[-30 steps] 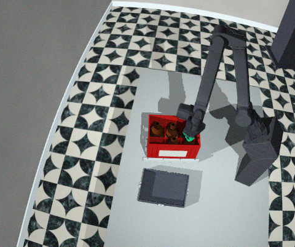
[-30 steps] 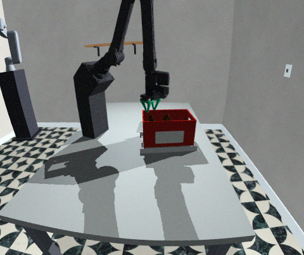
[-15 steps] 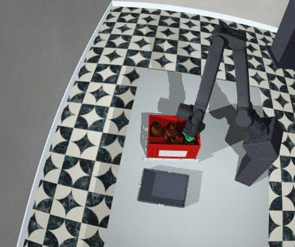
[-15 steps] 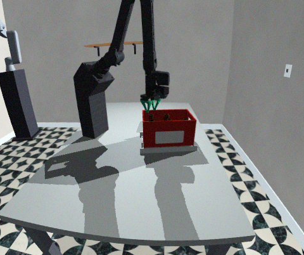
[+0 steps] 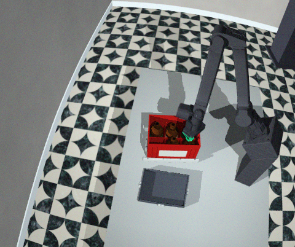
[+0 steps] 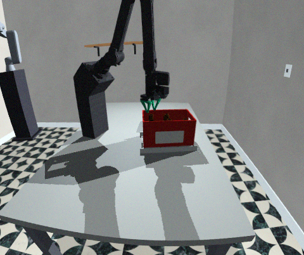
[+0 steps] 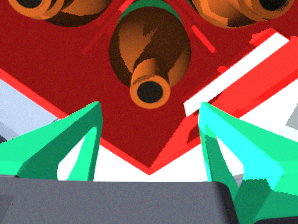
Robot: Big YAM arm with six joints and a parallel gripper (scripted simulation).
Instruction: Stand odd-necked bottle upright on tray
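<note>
Now: the crate 8 cm ahead of my hand, 5 cm to the right of it and 11 cm below it. Also, from my hand: dark grey tray 15 cm ahead, 22 cm to the left, 18 cm below; then glass bottle 9 cm ahead, 9 cm to the right, 10 cm below.
</note>
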